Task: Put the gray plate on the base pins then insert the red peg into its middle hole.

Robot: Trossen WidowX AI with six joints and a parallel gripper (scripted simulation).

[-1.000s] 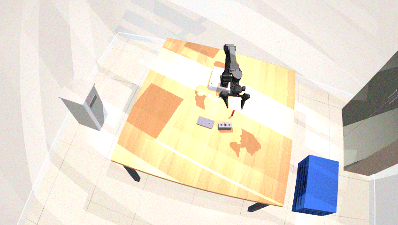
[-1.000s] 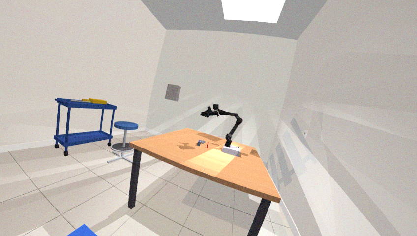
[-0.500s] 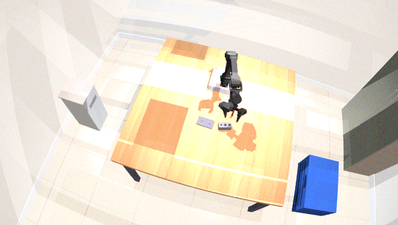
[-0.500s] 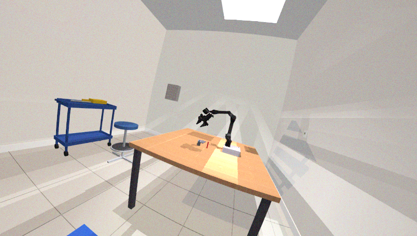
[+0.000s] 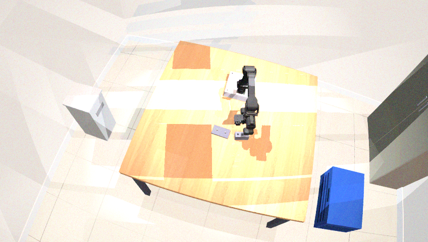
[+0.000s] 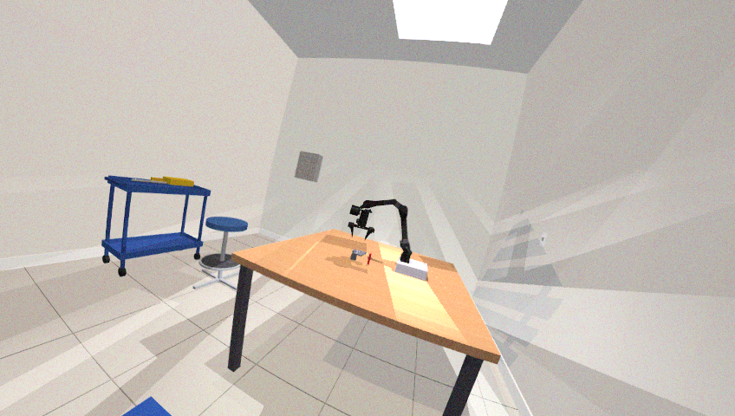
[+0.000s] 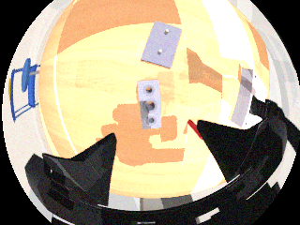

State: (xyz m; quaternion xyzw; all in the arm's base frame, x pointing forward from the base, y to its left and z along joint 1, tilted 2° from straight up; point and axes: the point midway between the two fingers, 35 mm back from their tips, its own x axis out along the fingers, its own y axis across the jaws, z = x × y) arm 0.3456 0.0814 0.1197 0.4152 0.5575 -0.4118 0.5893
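Right now the gray plate is 110 mm below my gripper tip. The rest, counted from my gripper tip: gray base 150 mm to the right, 140 mm below; then red peg 120 mm behind, 40 mm to the left, 100 mm below.
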